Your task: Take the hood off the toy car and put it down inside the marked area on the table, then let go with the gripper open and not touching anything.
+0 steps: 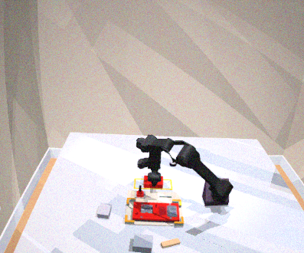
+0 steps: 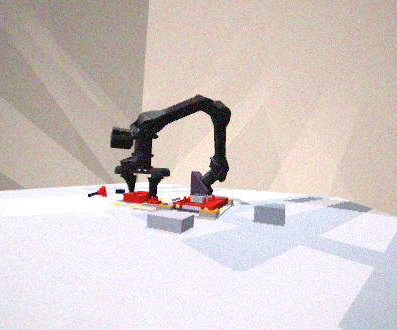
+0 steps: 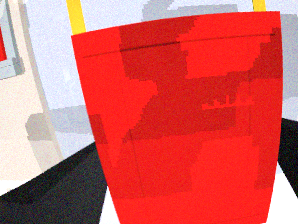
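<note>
Now: gripper tip right at the hood. From my gripper tip the other things lie so: tan block 30 mm behind, 400 mm to the left, 10 mm below; then black wheel 130 mm behind, 170 mm to the right; then black peg 70 mm ahead, 90 mm to the left, 20 mm above.
</note>
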